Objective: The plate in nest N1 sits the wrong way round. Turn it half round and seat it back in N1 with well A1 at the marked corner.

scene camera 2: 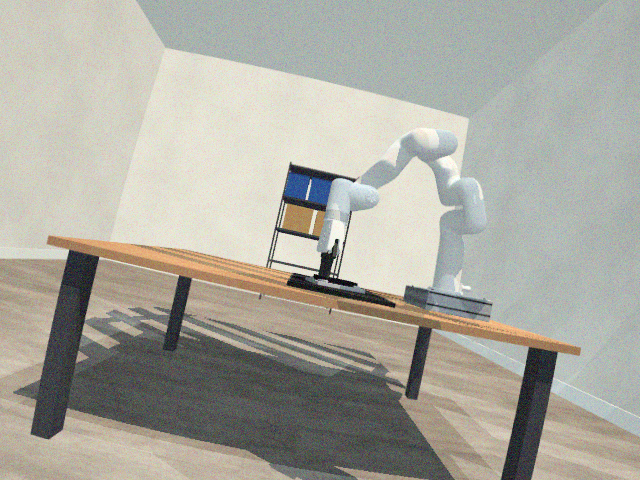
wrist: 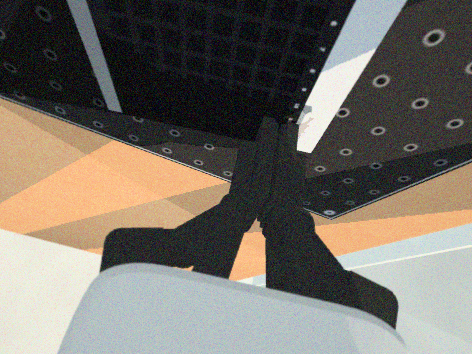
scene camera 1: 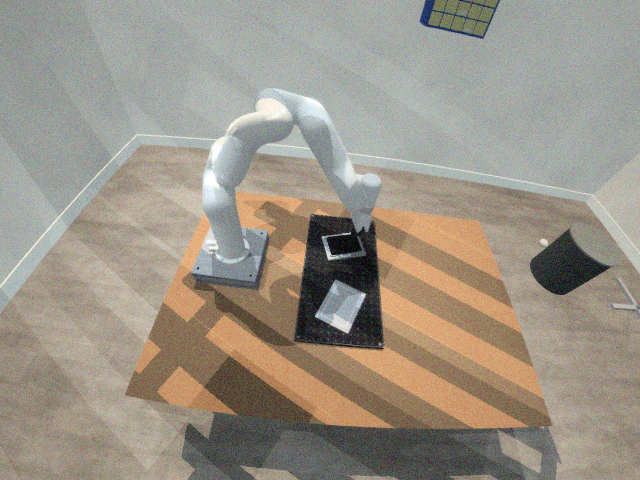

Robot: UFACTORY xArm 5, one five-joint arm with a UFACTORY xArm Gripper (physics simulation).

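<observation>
The black well plate [scene camera 1: 343,245] [scene camera 2: 347,282] [wrist: 200,60] lies inside the pale rectangular frame of a nest [scene camera 1: 346,256] [scene camera 2: 338,286] [wrist: 92,50]. Its grid of wells and a row of small white marks along its right side show in the wrist view. The label N1, well A1 and the marked corner cannot be made out. My gripper [scene camera 1: 363,230] [scene camera 2: 325,275] [wrist: 272,138] points down at the plate's far end. Its two black fingers are together with nothing between them. In the wrist view the fingertips overlap the plate's near edge; whether they touch it is unclear.
The nest stands on a black board [scene camera 1: 310,279] [wrist: 420,125] with rows of holes. A pale, see-through rectangular piece [scene camera 1: 341,306] lies askew on the board's near half. The arm's base [scene camera 1: 232,271] [scene camera 2: 447,303] stands beside the board on the wooden table [scene camera 1: 439,310] [scene camera 2: 206,268].
</observation>
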